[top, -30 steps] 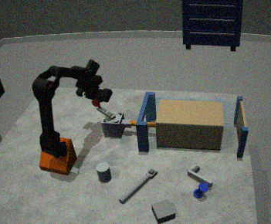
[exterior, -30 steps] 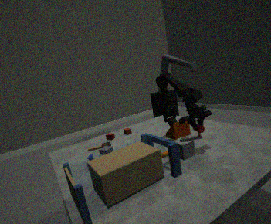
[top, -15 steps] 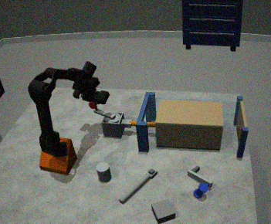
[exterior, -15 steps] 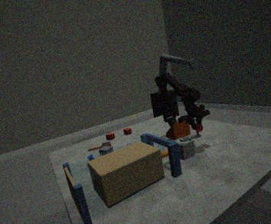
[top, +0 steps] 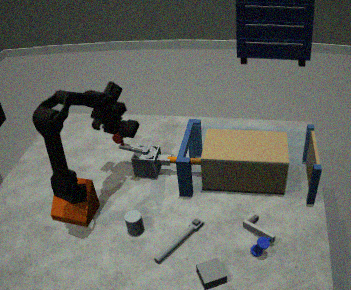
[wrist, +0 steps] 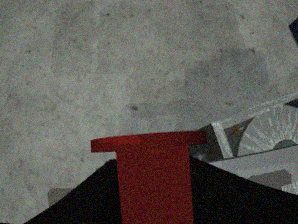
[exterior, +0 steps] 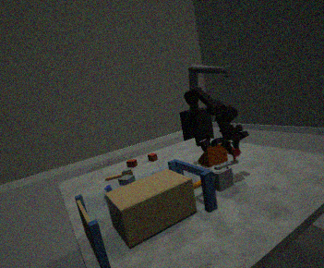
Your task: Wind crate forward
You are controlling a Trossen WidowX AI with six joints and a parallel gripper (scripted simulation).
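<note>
My gripper tip is now 10 cm above the grey winch, 7 cm short of it and 5 cm to the left of it. Round my gripper tip: red handle (2 cm to the right, 1 cm behind); then winch handle with red knob (3 cm to the right, 3 cm below, 3 cm ahead); then grey block (54 cm to the right, 33 cm ahead, 12 cm below).
</note>
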